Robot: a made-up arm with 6 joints.
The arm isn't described. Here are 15 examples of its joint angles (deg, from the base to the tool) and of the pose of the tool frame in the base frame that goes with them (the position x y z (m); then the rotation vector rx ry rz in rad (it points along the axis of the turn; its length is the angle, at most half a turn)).
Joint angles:
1: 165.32 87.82 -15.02 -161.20 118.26 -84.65
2: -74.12 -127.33 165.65 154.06 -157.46 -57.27
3: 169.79 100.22 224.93 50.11 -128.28 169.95
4: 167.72 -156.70 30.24 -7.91 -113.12 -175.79
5: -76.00 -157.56 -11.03 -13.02 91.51 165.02
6: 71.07 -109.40 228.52 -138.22 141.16 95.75
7: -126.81 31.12 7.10 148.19 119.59 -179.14
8: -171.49 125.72 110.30 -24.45 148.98 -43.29
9: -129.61 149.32 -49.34 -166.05 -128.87 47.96
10: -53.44 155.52 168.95 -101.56 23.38 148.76
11: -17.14 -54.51 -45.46 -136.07 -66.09 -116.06
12: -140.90 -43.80 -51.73 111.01 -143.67 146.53
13: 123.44 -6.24 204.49 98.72 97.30 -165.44
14: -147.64 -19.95 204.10 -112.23 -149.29 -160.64
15: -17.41 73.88 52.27 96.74 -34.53 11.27
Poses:
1: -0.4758 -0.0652 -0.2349 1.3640 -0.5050 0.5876
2: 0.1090 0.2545 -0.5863 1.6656 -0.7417 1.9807
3: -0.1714 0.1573 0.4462 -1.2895 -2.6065 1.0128
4: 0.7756 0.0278 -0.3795 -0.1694 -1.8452 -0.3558
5: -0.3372 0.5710 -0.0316 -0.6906 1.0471 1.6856
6: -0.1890 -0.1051 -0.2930 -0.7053 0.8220 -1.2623
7: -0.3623 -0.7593 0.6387 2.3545 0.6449 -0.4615
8: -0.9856 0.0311 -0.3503 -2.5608 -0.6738 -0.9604
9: 0.2413 -0.0037 -0.1017 -1.4780 1.5573 1.0768
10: 0.5044 -0.6149 -0.4063 -0.7214 0.3903 -1.3178
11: 0.0600 0.1277 0.5288 -1.8680 -1.1725 -0.5339
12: -0.0340 -0.1173 0.7783 2.1318 1.4161 0.9629
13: 0.1991 -0.3549 0.4129 -0.8878 2.7122 -1.2253
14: 0.6313 0.3131 0.5798 -0.1487 -0.7771 -1.8061
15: 1.0917 -0.3185 0.3866 -1.7903 1.0566 -0.3140
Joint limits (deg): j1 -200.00..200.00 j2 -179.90..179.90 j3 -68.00..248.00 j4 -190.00..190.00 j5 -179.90..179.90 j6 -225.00..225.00
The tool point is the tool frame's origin. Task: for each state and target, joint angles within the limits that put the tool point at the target. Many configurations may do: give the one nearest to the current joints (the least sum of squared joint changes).
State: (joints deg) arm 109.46 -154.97 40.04 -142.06 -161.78 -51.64
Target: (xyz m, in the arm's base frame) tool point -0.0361 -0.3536 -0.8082
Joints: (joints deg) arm 111.38 -179.80 64.75 -146.91 -161.78 -51.64
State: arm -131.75 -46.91 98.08 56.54 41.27 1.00
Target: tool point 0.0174 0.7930 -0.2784
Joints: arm -98.56 -89.48 144.03 58.70 41.27 1.00
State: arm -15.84 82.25 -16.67 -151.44 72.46 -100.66
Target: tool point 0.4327 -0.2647 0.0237
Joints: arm -49.22 58.82 -23.24 -142.92 72.46 -100.66
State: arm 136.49 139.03 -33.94 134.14 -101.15 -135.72
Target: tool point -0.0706 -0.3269 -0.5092
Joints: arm 105.15 160.83 -15.77 142.33 -101.15 -135.72
